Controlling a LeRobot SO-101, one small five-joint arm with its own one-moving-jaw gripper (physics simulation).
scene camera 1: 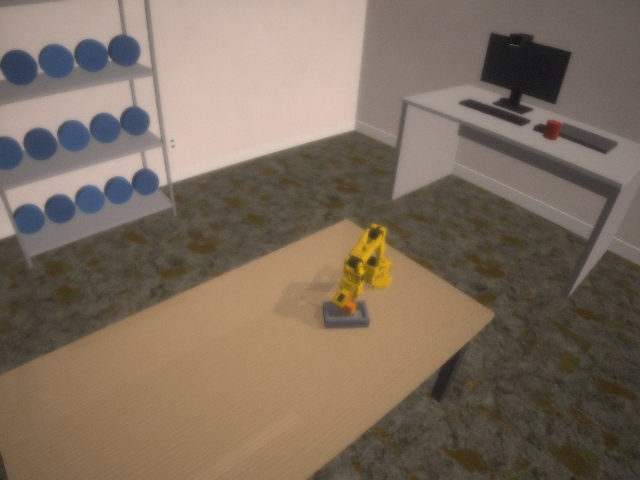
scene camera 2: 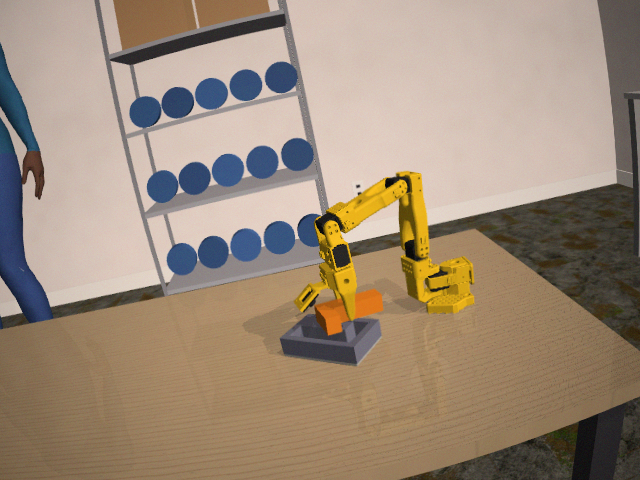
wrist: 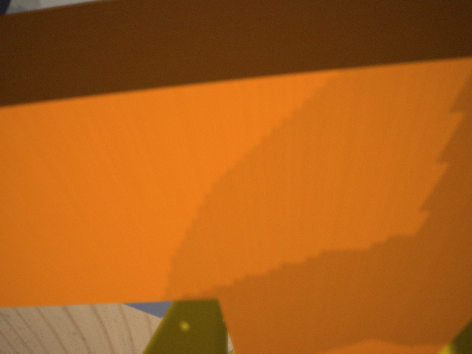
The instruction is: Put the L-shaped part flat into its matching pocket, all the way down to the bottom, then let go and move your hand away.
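Seen in the pictures: end effector, tool point: (scene camera 1: 351, 301) (scene camera 2: 350, 317) (wrist: 241, 249); arm's base, origin of the base link: (scene camera 1: 371, 281) (scene camera 2: 436, 303).
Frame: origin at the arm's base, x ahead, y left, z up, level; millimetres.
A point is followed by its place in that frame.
Note:
The orange L-shaped part (scene camera 1: 349, 308) @[x 208, y 88, z 62 mm] (scene camera 2: 370, 303) @[x 126, y 49, z 54 mm] (wrist: 125, 200) is at the grey tray (scene camera 1: 346, 324) @[x 232, y 106, z 20 mm] (scene camera 2: 319, 350) @[x 225, y 111, z 22 mm] that holds the pocket. In scene view 2 its long arm stands above the tray's rim and reaches past the back right side; its short end points down over the opening. It does not lie flat in the pocket. Whether it touches the tray is unclear. My gripper (scene camera 2: 347, 311) (wrist: 330, 325) is shut on the part, above the tray; one jaw shows on its near side in scene view 2. The part fills most of the wrist view and hides the pocket there.
The tray stands on the wooden table (scene camera 1: 180, 372) @[x 722, y -59, z 0 mm] (scene camera 2: 206, 403) @[x 413, y 173, z 0 mm], in front of the arm's base (scene camera 2: 450, 302) @[x -14, y 45, z 17 mm]. A shelf rack (scene camera 2: 121, 116) with blue discs stands behind. A white desk (scene camera 1: 429, 103) with a monitor (scene camera 1: 524, 67) and a red cup (scene camera 1: 552, 130) is at the right.

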